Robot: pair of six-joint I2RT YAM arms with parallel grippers.
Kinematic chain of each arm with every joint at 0, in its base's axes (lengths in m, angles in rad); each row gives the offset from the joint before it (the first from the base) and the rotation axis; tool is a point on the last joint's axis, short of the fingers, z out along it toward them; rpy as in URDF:
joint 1: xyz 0 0 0.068 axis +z
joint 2: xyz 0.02 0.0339 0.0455 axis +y
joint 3: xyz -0.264 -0.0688 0 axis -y
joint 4: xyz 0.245 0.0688 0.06 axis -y
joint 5: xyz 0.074 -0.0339 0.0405 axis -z
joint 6: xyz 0.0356 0 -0.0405 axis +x
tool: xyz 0 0 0 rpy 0 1.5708 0
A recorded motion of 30 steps. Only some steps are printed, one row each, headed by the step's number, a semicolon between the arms.
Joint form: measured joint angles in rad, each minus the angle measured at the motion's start. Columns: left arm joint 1, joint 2, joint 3, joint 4, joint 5, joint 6; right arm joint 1, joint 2, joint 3, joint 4, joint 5, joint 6.
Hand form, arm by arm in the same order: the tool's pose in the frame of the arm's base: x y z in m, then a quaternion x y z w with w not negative. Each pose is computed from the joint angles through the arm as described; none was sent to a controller.
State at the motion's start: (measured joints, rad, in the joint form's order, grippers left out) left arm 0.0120 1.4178 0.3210 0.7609 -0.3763 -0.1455; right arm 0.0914 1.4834 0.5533 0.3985 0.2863 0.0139
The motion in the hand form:
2: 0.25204 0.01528 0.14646 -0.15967 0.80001 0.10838 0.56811; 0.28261 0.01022 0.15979 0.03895 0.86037 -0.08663 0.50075
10: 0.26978 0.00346 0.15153 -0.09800 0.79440 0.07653 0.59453; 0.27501 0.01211 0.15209 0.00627 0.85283 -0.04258 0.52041
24: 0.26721 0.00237 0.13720 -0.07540 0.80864 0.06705 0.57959; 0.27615 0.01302 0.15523 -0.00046 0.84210 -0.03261 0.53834
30: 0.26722 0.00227 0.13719 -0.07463 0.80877 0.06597 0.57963; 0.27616 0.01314 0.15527 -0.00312 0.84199 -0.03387 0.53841
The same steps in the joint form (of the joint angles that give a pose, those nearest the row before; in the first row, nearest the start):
2: 0.0000 0.0278 0.0248 -0.0214 0.0248 0.0080; -0.0244 -0.0050 -0.0149 0.0195 -0.0389 0.0000
10: -0.0332 0.0950 0.0744 0.0610 0.1156 0.0725; -0.0302 -0.0049 -0.0771 0.1270 -0.1526 -0.0195
24: -0.0316 0.1416 0.0511 0.0935 0.1606 0.0938; -0.0301 -0.0050 -0.0824 0.1747 -0.1762 -0.0240
30: -0.0317 0.1415 0.0511 0.0935 0.1633 0.0938; -0.0298 -0.0050 -0.0824 0.1751 -0.1766 -0.0298

